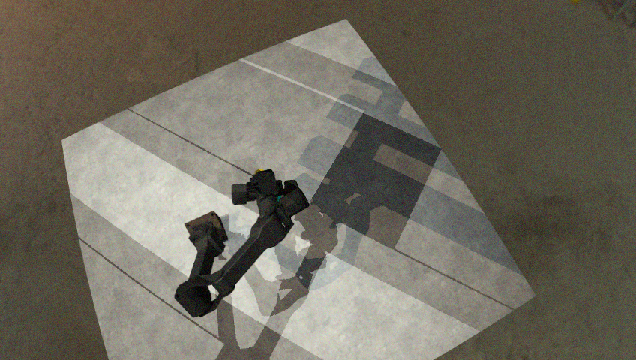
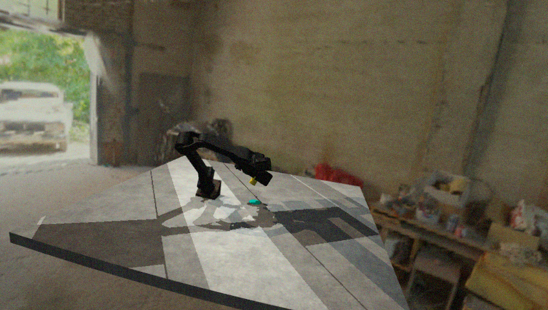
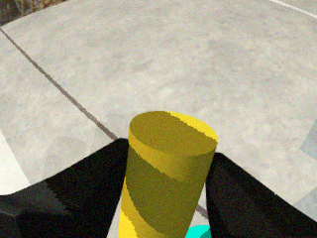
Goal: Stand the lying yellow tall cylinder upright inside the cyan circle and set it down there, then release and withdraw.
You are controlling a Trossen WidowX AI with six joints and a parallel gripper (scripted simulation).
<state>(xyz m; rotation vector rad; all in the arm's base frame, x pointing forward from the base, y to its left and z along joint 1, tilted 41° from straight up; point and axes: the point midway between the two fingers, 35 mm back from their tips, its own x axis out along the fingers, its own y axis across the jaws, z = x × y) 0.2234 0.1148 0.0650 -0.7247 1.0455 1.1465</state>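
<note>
Right now my gripper tip is 1 cm short of the cyan circle, 2 cm to the left of it and 14 cm above it. Also, from my gripper tip: yellow cylinder (1 cm behind, 1 cm to the right, 2 cm below).
</note>
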